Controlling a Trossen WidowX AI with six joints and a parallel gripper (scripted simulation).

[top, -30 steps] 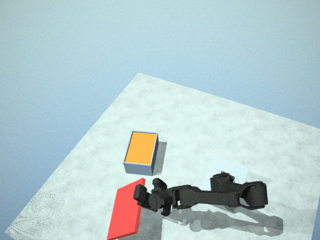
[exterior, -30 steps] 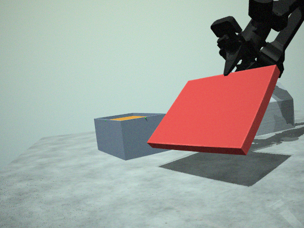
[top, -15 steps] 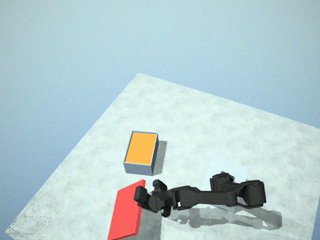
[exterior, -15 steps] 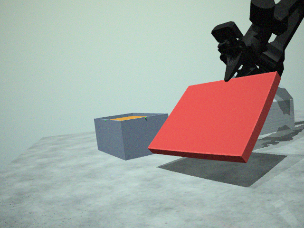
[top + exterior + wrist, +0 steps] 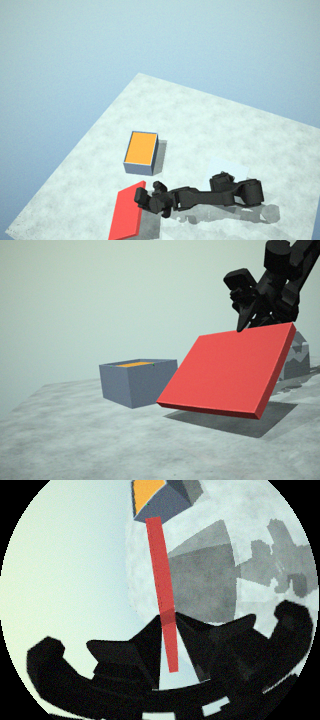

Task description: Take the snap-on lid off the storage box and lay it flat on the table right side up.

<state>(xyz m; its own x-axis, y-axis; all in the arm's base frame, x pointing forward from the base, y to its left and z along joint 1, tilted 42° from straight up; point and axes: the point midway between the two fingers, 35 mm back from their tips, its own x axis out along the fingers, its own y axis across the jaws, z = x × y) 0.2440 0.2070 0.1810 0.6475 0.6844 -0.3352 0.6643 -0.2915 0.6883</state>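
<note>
Now: the red lid 6 cm ahead of my gripper tip, 5 cm below it and 3 cm to the left of it. Also, from my gripper tip: blue-grey storage box: 29 cm to the right, 19 cm ahead, 10 cm below.
</note>
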